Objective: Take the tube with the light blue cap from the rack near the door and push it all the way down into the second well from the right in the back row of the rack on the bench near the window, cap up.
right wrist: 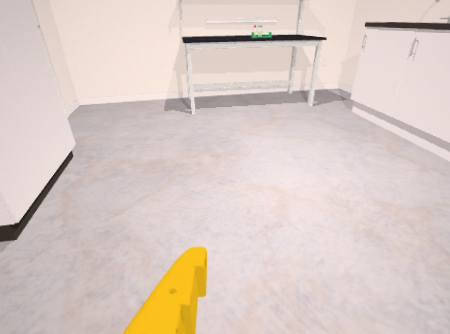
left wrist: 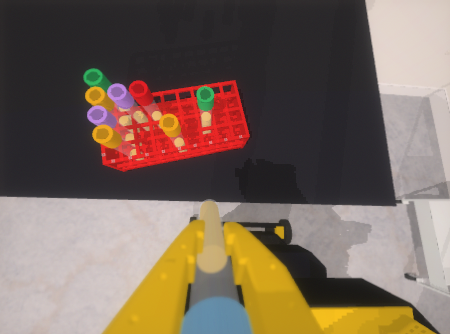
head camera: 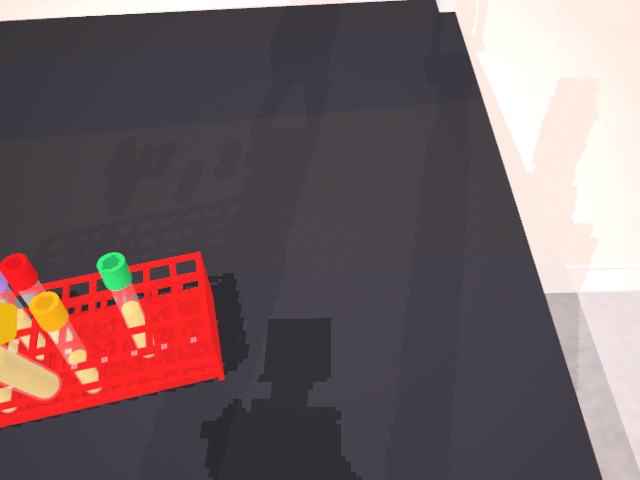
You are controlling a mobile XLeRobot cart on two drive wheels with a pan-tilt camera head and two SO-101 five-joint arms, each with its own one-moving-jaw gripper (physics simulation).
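Places are measured from the left arm's base along level axes (x ahead, y left, z up), in millimetres.
Pixels of known places: left end effector, tool point: [left wrist: 204, 232]; right end effector, tool point: [right wrist: 206, 265].
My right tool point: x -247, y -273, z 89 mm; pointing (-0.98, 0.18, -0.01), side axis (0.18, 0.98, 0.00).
Ahead of a thing's pixels: the offset from my right tool point to its top centre. "*": to the spot under its first point. Level surfaces: height alone.
The tube with the light blue cap {* dx +433, dy +272, dz +144 mm} [left wrist: 216, 315] [head camera: 31, 379] is held in my left gripper [left wrist: 212, 229], whose two jaws press on its sides. Its rounded bottom points away from the wrist camera; its cap is out of the head view. A red rack {* dx +579, dy +232, dz -75 mm} [head camera: 214, 330] [left wrist: 242, 120] stands on the dark bench, ahead of the tube tip and apart from it in the left wrist view. The two rightmost back-row wells look empty. A green-capped tube {dx +571, dy +287, dz +17 mm} [head camera: 114, 271] [left wrist: 205, 98] stands left of them. My right gripper [right wrist: 199, 270] is fully open, one jaw showing, over floor.
Orange-capped {dx +538, dy +323, dz +17 mm} [left wrist: 170, 125], red-capped {dx +574, dy +356, dz +17 mm} [left wrist: 140, 92], purple-capped and other tubes fill parts of the red rack, mostly at its left. The dark bench {dz -102 mm} [head camera: 392, 206] [left wrist: 310, 100] has a front edge below the rack. A far bench [right wrist: 225, 39] bears a green rack [right wrist: 261, 35]. White cabinets [right wrist: 400, 70] stand at right.
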